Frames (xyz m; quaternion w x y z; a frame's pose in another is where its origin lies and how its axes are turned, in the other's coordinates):
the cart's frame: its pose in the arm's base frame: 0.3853 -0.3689 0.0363 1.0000 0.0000 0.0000 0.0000
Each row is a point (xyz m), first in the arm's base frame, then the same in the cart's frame.
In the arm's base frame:
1: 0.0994 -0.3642 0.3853
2: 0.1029 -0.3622 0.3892
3: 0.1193 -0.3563 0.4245
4: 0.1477 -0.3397 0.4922
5: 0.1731 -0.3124 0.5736
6: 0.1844 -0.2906 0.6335
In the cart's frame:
1: -0.2859 0.0047 0.3490
2: -0.2824 0.0067 0.3529
3: -0.2660 0.0126 0.3882
4: -0.2376 0.0292 0.4559
5: -0.2122 0.0565 0.5373
6: -0.2009 0.0783 0.5972

